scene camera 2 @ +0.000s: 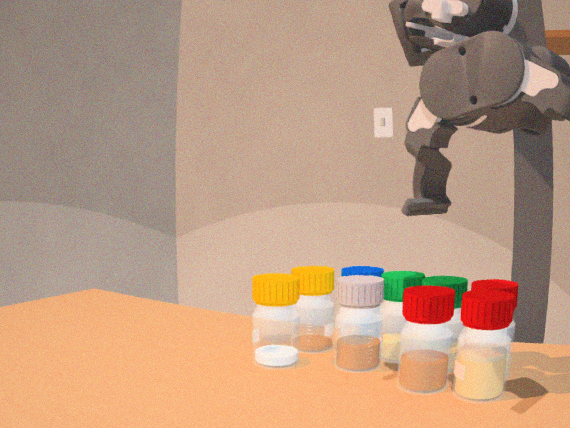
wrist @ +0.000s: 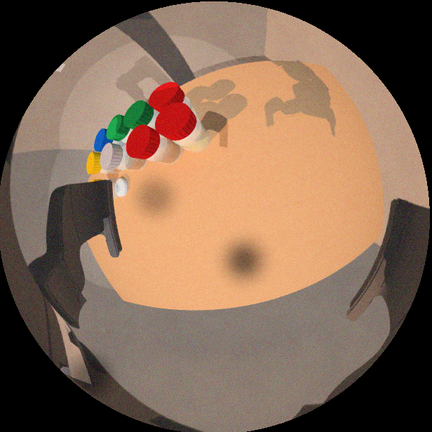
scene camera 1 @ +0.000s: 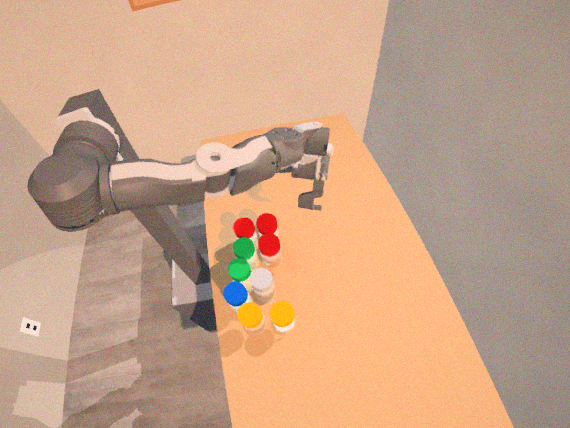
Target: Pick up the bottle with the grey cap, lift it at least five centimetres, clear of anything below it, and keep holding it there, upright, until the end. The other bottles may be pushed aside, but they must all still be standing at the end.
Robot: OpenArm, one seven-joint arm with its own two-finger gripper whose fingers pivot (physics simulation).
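The bottle with the grey cap (scene camera 1: 261,281) (scene camera 2: 359,322) (wrist: 111,156) stands upright on the table (scene camera 1: 380,310) (scene camera 2: 150,370) (wrist: 300,200) among the other bottles. Green (scene camera 1: 239,270), blue (scene camera 1: 235,293) and yellow (scene camera 1: 250,315) caps are close around it. My gripper (wrist: 212,243) is wide open and empty. One finger (scene camera 1: 311,201) (scene camera 2: 427,205) hangs above the bottles' height, beyond the red-capped end of the group in scene camera 1. In the wrist view the grey-capped bottle is outside the finger gap, just above the left finger. The other finger is hard to make out in the scene views.
Three red-capped bottles (scene camera 1: 269,245) (scene camera 2: 428,305) (wrist: 175,121) stand at the group's end nearest the gripper. A second green-capped bottle (scene camera 1: 243,248) stands beside them. Another yellow-capped bottle (scene camera 1: 282,314) (scene camera 2: 276,290) stands at the far end. The arm's post (scene camera 2: 532,225) rises behind the table.
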